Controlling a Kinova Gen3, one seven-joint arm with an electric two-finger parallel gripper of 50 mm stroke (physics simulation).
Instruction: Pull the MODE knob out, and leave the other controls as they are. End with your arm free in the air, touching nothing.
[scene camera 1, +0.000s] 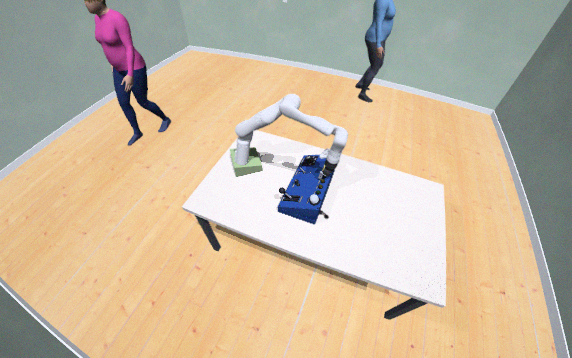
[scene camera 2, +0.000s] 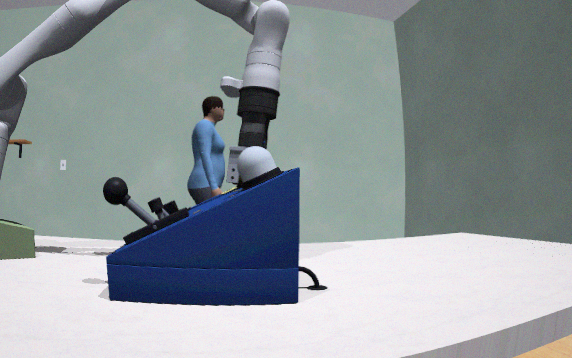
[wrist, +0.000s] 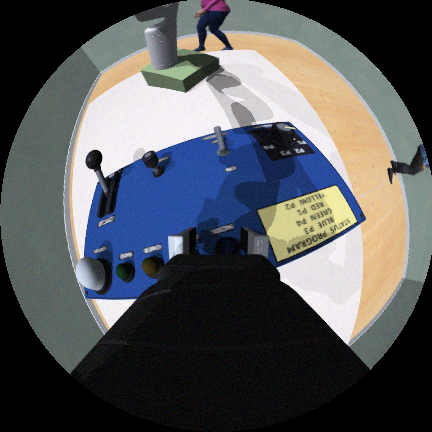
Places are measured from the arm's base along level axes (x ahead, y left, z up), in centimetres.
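Where they show: gripper, fingertip midpoint: (scene camera 1: 322, 175) (scene camera 2: 235, 183) (wrist: 217, 236); arm's base at its link origin: (scene camera 1: 241, 160) (wrist: 164, 63).
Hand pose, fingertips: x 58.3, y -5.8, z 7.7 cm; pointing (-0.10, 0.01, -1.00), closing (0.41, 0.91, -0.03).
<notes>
Things, the pixels of their top centre, and the offset from my fingertips. "spot": a spot on its surface instead.
- dark blue round knob at a spot on its surface: (wrist: 227, 246) spot: dx +1.3, dy +0.6, dz +1.6 cm
- black-capped knob at its top centre: (wrist: 146, 155) (scene camera 2: 155, 197) dx -15.6, dy -5.4, dz -2.7 cm
- white dome at a spot on its surface: (scene camera 2: 256, 162) (scene camera 1: 312, 201) spot: dx -2.6, dy -22.8, dz +2.1 cm
- green button at a spot on its surface: (wrist: 125, 270) spot: dx -0.5, dy -12.8, dz +1.1 cm
- amber button at a spot on its surface: (wrist: 151, 266) spot: dx +0.2, dy -8.4, dz +1.4 cm
- ball-topped lever at its top centre: (scene camera 2: 115, 177) (wrist: 87, 155) dx -22.3, dy -16.6, dz +0.1 cm
- metal toggle at its top centre: (wrist: 219, 132) dx -14.2, dy +6.5, dz -3.5 cm
- rotary dial at its top centre: (wrist: 286, 126) (scene camera 2: 168, 200) dx -11.7, dy +18.3, dz -3.4 cm
The blue control panel (scene camera 1: 310, 189) (scene camera 2: 225, 240) (wrist: 190, 187) stands on the table. Its small labels are too blurred to read, so I cannot tell for sure which control is MODE. A dark blue round knob (wrist: 227, 246) sits in shadow by the panel's high edge. A black-capped knob (wrist: 150, 159) stands upright on a short stem near the low edge. My gripper (scene camera 1: 323, 175) (scene camera 2: 235, 177) (wrist: 217, 236) is open and empty, pointing down at the high part of the panel. In the wrist view its fingers appear on either side of the dark blue knob; whether they touch the panel is hidden.
A white dome (scene camera 1: 314, 199) (scene camera 2: 256, 162) (wrist: 91, 273), green button (wrist: 125, 270) and amber button (wrist: 151, 266) line the high edge. A ball-topped lever (scene camera 2: 115, 190) (wrist: 94, 160), metal toggle (wrist: 220, 141) and rotary dial (wrist: 285, 128) stand along the low edge. Two people stand beyond the table.
</notes>
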